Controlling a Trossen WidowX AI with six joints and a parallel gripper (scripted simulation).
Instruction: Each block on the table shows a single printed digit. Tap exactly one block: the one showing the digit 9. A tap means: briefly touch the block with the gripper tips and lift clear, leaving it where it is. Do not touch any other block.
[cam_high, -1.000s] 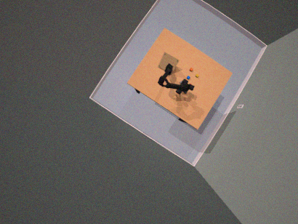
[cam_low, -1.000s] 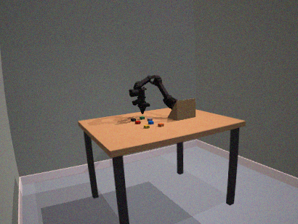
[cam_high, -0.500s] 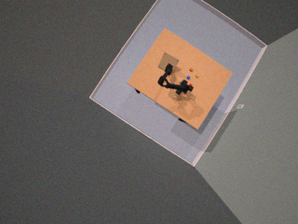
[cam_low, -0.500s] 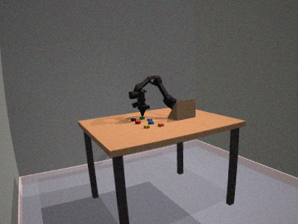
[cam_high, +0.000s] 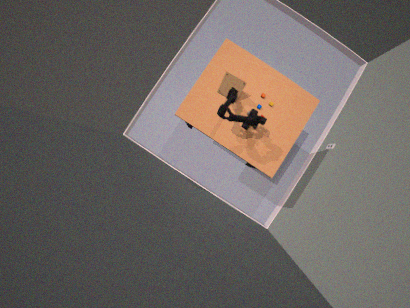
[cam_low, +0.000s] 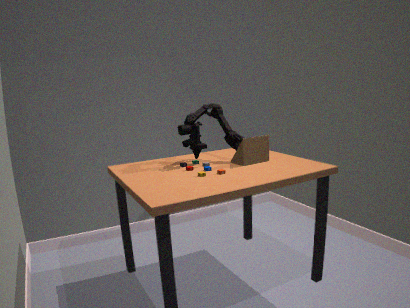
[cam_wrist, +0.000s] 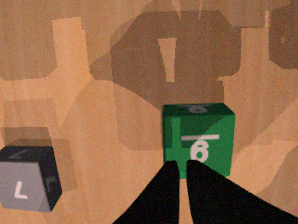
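My gripper tip is now 20 mm above the green block and 10 mm to the left of it. Also, from my gripper tip: grey block (80 mm to the left, 20 mm below, 20 mm behind); red block (120 mm to the left, 100 mm ahead, 20 mm below); yellow block (280 mm to the left, 90 mm ahead, 20 mm below).
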